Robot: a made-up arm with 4 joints.
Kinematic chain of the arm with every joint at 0, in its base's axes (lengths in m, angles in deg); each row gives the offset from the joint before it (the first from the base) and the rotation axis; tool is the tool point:
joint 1: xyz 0 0 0.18 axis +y
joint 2: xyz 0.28 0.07 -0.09 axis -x
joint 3: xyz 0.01 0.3 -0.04 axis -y
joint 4: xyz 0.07 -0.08 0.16 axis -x
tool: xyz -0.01 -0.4 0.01
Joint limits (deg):
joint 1: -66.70..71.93
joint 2: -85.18..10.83
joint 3: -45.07..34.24
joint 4: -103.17..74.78
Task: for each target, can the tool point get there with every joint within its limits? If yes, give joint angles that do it. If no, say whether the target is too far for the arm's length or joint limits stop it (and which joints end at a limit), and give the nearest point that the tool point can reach.
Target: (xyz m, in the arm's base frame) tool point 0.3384 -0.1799 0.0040
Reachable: yes | joints 21.69 -35.81 -7.25 9.73
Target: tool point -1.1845 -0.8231 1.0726
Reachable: no: too far | nearest point -0.2127 -0.1953 0.6083 | short by 1.247 m
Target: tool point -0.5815 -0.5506 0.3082
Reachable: no: joint limits stop it (at a limit: joint 1, joint 4) | nearest point -0.2158 -0.2566 0.3492 | short by 0.471 m
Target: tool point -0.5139 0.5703 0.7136
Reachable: no: joint limits stop it (at a limit: joint 1, joint 2, joint 4) | nearest point -0.2436 0.2886 0.5985 | short by 0.407 m
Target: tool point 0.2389 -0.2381 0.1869
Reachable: yes | joints 8.98 -43.08 18.79 26.52
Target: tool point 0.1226 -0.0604 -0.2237
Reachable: yes | joints 40.48 -67.39 -2.82 -8.53
